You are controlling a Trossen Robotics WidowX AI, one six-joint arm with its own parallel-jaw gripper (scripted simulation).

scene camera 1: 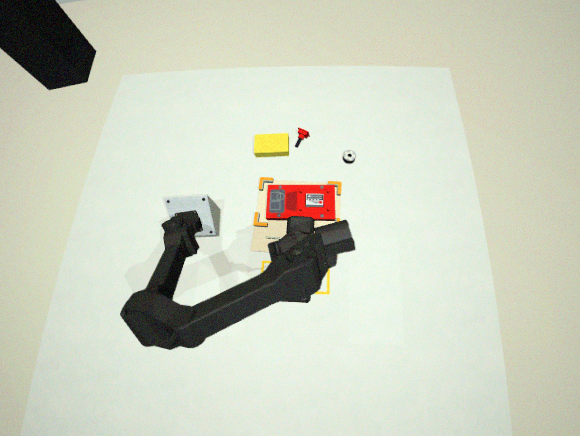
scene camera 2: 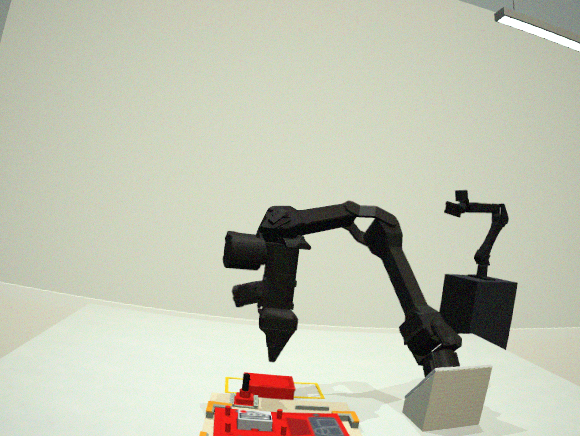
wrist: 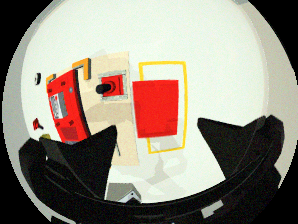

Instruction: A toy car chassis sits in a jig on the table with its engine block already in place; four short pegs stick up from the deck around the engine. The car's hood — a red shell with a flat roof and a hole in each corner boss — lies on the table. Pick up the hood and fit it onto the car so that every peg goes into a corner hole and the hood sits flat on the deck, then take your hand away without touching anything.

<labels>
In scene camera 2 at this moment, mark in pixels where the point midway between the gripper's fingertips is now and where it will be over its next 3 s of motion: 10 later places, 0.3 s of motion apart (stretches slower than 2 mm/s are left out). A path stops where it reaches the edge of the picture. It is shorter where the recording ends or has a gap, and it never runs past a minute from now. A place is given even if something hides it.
My gripper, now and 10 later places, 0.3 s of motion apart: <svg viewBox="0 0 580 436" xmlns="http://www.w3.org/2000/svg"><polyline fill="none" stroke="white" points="270,354 270,356 270,359 269,363 269,366 268,370 268,372 268,376 268,378 268,380 268,382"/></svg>
</labels>
